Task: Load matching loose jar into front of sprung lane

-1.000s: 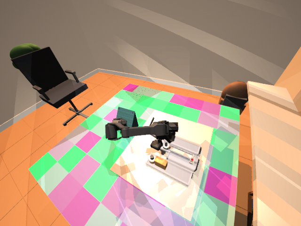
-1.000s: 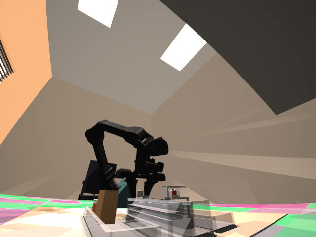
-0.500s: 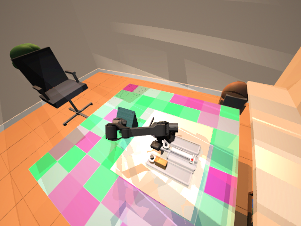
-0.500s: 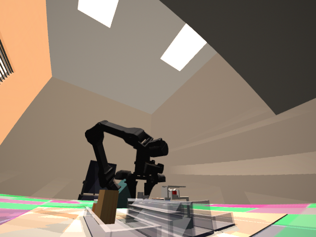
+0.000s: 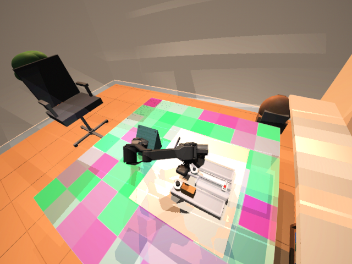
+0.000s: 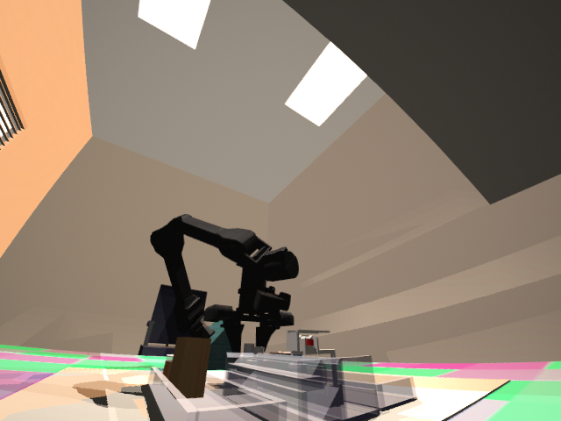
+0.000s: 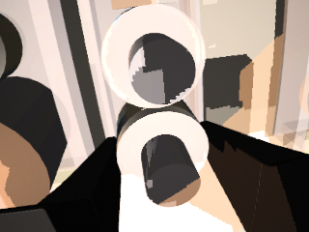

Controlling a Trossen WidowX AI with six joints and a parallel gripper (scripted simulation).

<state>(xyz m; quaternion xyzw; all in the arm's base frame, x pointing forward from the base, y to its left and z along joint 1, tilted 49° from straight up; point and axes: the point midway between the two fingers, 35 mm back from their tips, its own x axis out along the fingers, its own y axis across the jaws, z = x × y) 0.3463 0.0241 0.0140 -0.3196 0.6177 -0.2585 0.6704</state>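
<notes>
My gripper tip is now 70 mm short of the brown block, 120 mm to the left of it and 10 mm below it. From my gripper tip the other things lie so: clear lane rack: 140 mm ahead, 20 mm to the right, 10 mm below; then red-topped piece: 230 mm ahead, 30 mm to the right, 40 mm above.
</notes>
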